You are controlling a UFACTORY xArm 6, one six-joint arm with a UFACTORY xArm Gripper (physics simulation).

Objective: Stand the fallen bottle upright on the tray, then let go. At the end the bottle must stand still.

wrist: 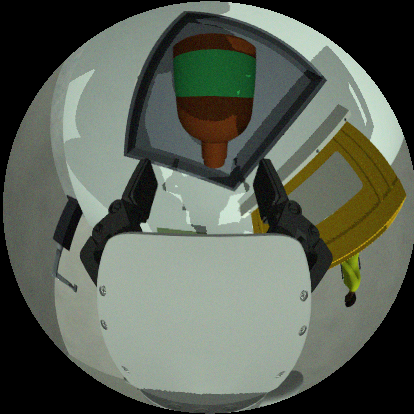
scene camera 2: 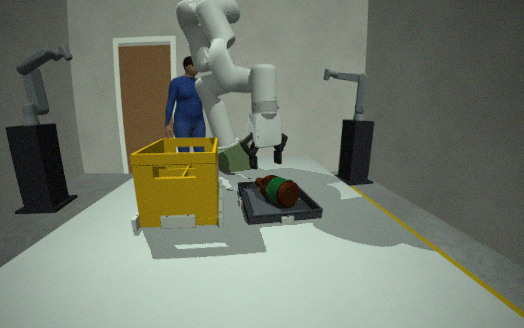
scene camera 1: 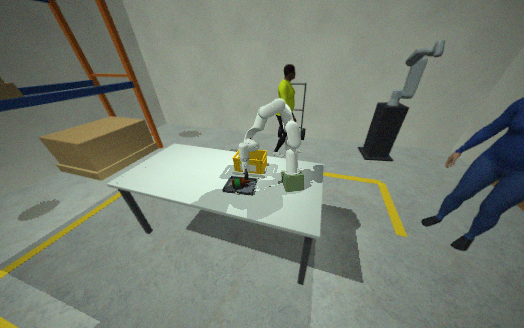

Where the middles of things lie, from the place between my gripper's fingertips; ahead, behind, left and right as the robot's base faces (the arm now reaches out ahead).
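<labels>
Counted from my hand: brown bottle (scene camera 2: 285,193), 6 cm below, 5 cm ahead, 2 cm to the left; dark tray (scene camera 2: 259,210), 9 cm below, 5 cm ahead, 1 cm to the left; yellow crate (scene camera 2: 166,183), 1 cm below, 2 cm ahead, 24 cm to the right.
</labels>
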